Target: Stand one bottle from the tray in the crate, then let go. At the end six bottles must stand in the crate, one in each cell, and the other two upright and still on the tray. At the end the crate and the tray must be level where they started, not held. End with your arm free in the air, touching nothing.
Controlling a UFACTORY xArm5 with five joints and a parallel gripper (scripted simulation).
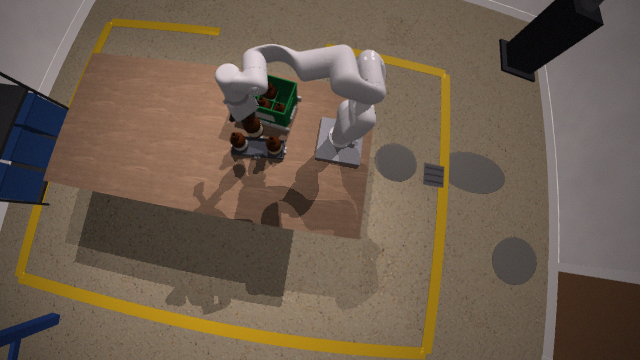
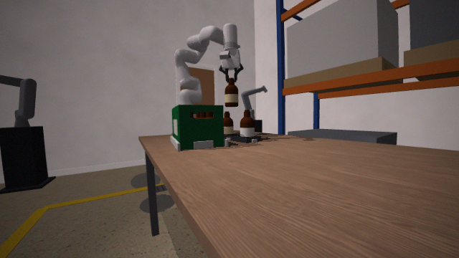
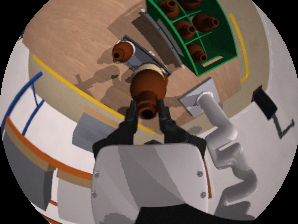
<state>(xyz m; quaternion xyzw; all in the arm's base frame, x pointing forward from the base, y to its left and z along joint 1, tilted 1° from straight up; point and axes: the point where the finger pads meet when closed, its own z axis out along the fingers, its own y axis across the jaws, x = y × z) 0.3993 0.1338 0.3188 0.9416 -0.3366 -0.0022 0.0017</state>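
My hand is 8 cm above the bottle. The rest, counted from my hand: tray (1 cm ahead, 2 cm to the left, 32 cm below); green crate (2 cm ahead, 22 cm to the right, 25 cm below).
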